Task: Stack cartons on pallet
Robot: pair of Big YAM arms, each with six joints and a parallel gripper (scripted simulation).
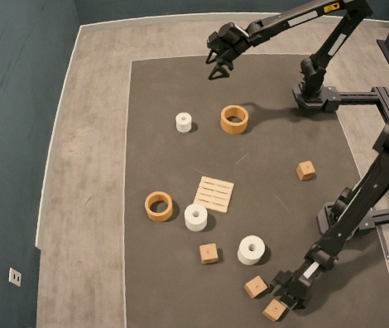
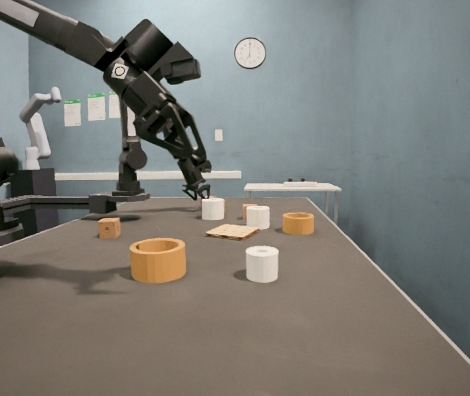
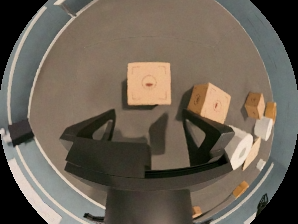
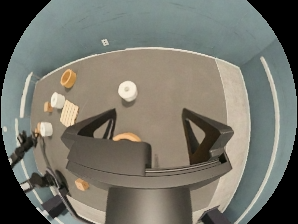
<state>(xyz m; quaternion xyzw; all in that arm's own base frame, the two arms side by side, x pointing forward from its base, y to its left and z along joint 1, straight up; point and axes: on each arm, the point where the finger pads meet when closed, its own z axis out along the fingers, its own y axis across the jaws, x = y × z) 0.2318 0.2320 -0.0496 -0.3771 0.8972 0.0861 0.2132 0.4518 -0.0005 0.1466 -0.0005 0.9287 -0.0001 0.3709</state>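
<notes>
My left gripper is now 30 mm to the right of the carton, 30 mm short of it and 20 mm above it. The rest, counted from my left hand: wooden pallet 410 mm to the right, 220 mm ahead, 40 mm below.
</notes>
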